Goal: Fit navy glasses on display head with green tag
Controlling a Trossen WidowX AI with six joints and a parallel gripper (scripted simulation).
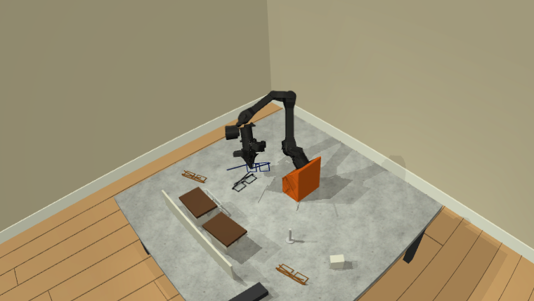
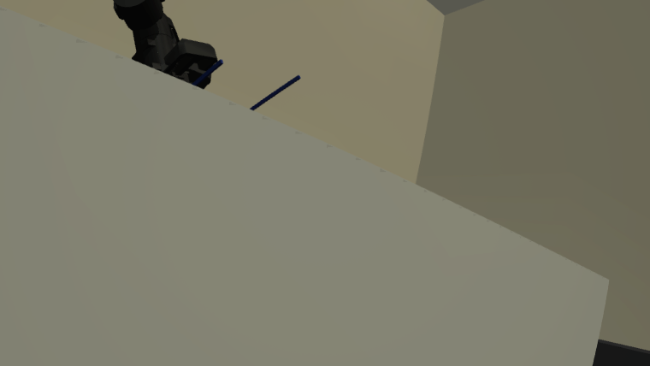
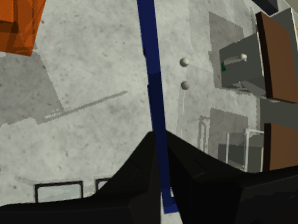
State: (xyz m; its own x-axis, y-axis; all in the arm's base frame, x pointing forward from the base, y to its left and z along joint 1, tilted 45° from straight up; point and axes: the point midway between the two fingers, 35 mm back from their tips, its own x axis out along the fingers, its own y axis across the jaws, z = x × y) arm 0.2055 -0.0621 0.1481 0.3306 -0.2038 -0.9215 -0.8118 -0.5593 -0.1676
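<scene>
Now: gripper tip 260 mm short of the display head, 190 mm to the right of it and 110 mm above it. Round my gripper tip: long white panel (400 mm ahead, 90 mm to the left, 110 mm below); then cream cube (10 mm behind, 610 mm to the left, 140 mm below); then white post (60 mm ahead, 360 mm to the left, 140 mm below).
</scene>
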